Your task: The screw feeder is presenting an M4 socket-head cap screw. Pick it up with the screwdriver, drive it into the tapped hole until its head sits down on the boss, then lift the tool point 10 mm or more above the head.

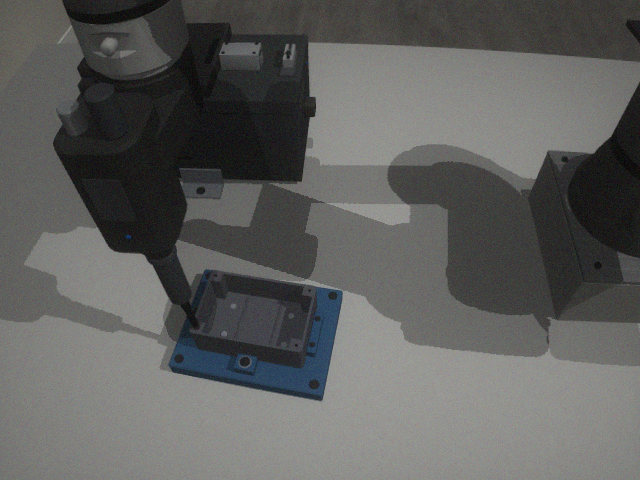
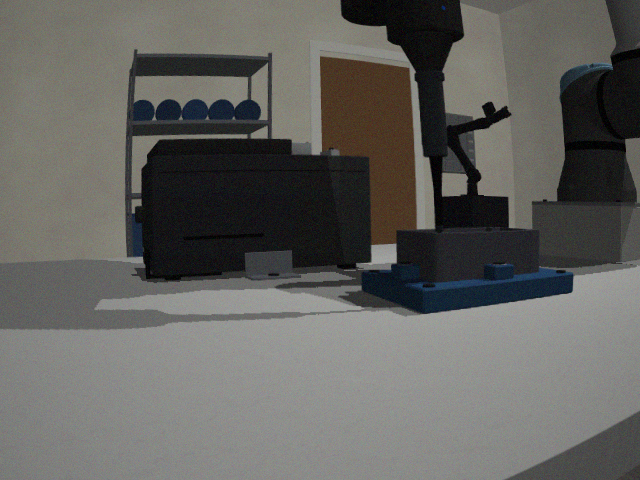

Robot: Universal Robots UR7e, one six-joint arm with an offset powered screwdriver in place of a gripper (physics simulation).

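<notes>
My screwdriver (image 1: 195, 326) (image 2: 438, 228) has its thin dark bit pointing down at the near left corner boss of the grey open-topped housing (image 1: 248, 347) (image 2: 480, 255). Its tip is at the rim, touching or very close to it. The tip hides the boss and its hole, and no screw can be made out there. Whether the bit carries a screw cannot be told. The housing sits on the blue fixture plate (image 1: 268, 379) (image 2: 465, 297). The black screw feeder (image 1: 248, 139) (image 2: 258, 206) stands behind; no screw can be made out on its small white pick-up block (image 1: 288, 55).
A grey angle bracket (image 1: 206, 186) (image 2: 268, 263) is at the feeder's foot. The robot's pedestal (image 1: 555, 248) (image 2: 578, 232) stands at the right. A dark jointed arm (image 2: 467, 165) on a black box shows behind the housing. A shelf rack (image 2: 269, 93) and a brown door (image 2: 367, 155) are in the background.
</notes>
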